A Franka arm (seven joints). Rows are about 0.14 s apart.
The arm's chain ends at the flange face. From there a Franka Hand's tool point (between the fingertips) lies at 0.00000 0.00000 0.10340 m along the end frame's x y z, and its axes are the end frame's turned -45 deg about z.
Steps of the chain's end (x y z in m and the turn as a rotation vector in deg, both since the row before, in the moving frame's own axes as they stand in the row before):
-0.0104 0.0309 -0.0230 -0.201 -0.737 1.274
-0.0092 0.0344 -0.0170 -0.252 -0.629 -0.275
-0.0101 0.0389 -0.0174 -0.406 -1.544 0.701
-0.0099 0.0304 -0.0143 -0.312 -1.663 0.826
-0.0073 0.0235 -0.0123 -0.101 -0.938 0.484
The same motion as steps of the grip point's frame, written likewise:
-0.0304 0.0138 -0.0230 0.379 -0.663 1.274
-0.0320 0.0173 -0.0170 0.267 -0.623 -0.275
-0.0371 0.0189 -0.0174 0.805 -1.379 0.701
-0.0310 0.0128 -0.0143 0.955 -1.397 0.826
-0.0231 0.0104 -0.0123 0.592 -0.735 0.484

